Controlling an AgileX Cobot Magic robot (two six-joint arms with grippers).
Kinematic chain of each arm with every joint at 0, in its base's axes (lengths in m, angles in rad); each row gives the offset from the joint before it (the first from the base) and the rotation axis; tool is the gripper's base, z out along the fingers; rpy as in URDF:
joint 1: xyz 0 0 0.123 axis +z
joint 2: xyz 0 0 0 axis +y
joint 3: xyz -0.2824 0 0.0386 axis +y
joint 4: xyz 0.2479 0 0.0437 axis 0.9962 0 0.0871
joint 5: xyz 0 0 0 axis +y
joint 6: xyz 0.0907 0 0.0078 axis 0.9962 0 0.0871
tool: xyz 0 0 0 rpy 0 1.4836 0
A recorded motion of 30 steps. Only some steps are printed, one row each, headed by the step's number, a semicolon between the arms.
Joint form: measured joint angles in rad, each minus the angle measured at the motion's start. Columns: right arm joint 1, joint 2, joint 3, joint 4, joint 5, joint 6; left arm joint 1, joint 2, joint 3, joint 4, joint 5, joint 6.
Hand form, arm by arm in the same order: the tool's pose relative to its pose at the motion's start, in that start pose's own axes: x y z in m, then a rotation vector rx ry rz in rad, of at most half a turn. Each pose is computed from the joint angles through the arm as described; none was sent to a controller.
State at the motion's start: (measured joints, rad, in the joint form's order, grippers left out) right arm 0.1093 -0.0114 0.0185 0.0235 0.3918 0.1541; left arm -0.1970 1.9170 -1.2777 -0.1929 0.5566 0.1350
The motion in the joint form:
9: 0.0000 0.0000 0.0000 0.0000 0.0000 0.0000; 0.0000 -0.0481 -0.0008 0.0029 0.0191 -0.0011
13: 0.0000 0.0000 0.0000 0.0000 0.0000 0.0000; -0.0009 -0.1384 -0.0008 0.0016 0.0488 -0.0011
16: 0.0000 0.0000 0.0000 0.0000 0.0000 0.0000; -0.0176 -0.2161 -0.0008 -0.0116 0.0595 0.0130
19: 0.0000 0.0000 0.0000 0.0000 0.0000 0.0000; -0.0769 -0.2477 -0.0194 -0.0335 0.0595 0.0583
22: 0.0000 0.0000 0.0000 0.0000 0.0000 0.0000; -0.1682 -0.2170 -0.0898 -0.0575 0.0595 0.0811
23: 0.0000 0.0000 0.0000 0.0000 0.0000 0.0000; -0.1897 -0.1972 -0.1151 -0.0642 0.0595 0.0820
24: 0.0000 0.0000 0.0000 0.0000 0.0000 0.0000; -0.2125 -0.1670 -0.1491 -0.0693 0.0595 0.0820
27: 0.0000 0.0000 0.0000 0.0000 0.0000 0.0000; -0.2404 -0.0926 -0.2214 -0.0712 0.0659 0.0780
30: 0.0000 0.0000 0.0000 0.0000 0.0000 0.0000; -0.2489 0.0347 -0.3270 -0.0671 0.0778 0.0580
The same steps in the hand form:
9: 0.0000 0.0000 0.0000 0.0000 0.0000 0.0000; -0.0041 -0.0021 -0.0185 0.0024 -0.0295 0.0063
13: 0.0000 0.0000 0.0000 0.0000 0.0000 0.0000; -0.0096 -0.0067 -0.0532 0.0098 -0.0898 0.0156
16: 0.0000 0.0000 0.0000 0.0000 0.0000 0.0000; -0.0129 -0.0169 -0.0830 0.0292 -0.1557 0.0420
19: 0.0000 0.0000 0.0000 0.0000 0.0000 0.0000; -0.0165 -0.0416 -0.0981 0.0727 -0.2017 0.1253
22: 0.0000 0.0000 0.0000 0.0000 0.0000 0.0000; -0.0267 -0.0791 -0.1001 0.1391 -0.2332 0.2088
23: 0.0000 0.0000 0.0000 0.0000 0.0000 0.0000; -0.0303 -0.0885 -0.0975 0.1561 -0.2363 0.2228
24: 0.0000 0.0000 0.0000 0.0000 0.0000 0.0000; -0.0350 -0.0989 -0.0924 0.1727 -0.2373 0.2379
27: 0.0000 0.0000 0.0000 0.0000 0.0000 0.0000; -0.0449 -0.1131 -0.0763 0.1905 -0.2250 0.2559
30: 0.0000 0.0000 0.0000 0.0000 0.0000 0.0000; -0.0586 -0.1208 -0.0422 0.1927 -0.1887 0.2462

